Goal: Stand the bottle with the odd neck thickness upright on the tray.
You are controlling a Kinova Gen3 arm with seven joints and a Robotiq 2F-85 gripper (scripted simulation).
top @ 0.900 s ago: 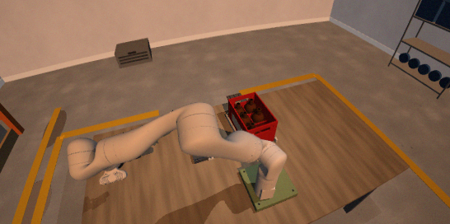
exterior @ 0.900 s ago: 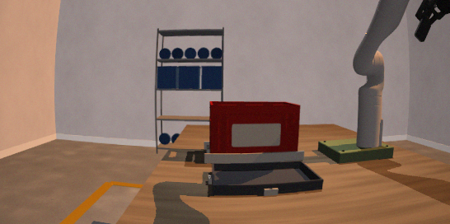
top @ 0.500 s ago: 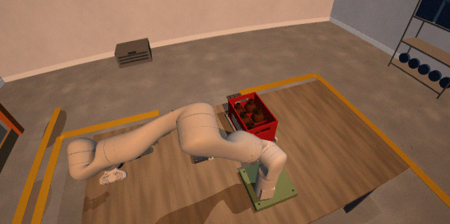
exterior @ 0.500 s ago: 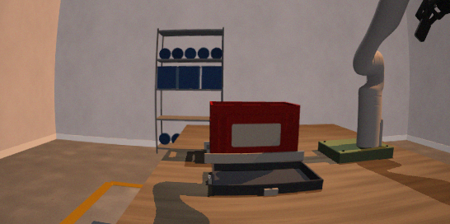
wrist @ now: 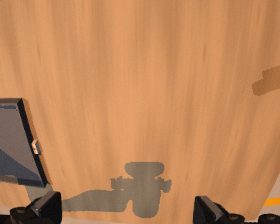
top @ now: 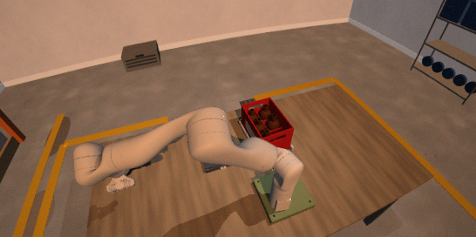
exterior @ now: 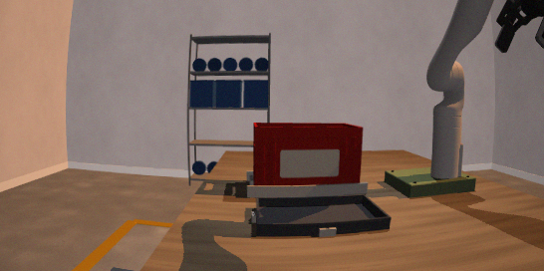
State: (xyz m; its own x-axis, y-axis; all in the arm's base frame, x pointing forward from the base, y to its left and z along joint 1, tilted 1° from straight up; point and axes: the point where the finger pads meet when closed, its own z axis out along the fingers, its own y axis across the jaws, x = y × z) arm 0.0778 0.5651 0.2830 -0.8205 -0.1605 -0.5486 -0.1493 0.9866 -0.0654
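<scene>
Right now my hand is 33 cm short of the red crate, 59 cm to the left of it and 24 cm above it. Round my hand: dark tray: 28 cm ahead, 30 cm to the right, 31 cm below.
</scene>
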